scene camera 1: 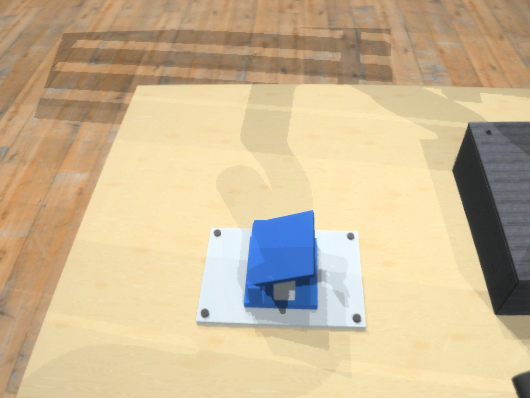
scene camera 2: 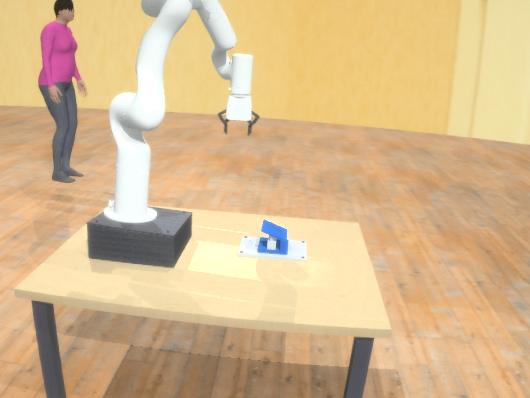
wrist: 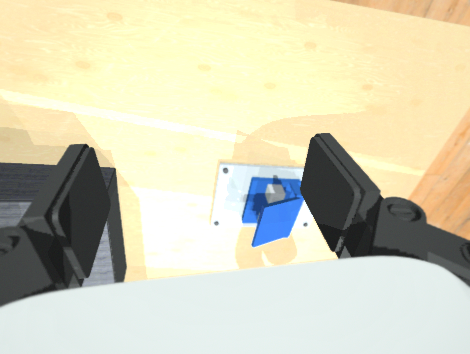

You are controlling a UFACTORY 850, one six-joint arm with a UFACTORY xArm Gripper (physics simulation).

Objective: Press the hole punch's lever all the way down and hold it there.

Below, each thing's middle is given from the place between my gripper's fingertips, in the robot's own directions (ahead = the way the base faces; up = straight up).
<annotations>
The blue lever [scene camera 1: 282,250] is 15 cm ahead of my hand, 33 cm to the right of it and 28 cm below it. Round my hand: white plate [scene camera 1: 340,293]: 15 cm ahead, 33 cm to the right, 35 cm below.
</annotations>
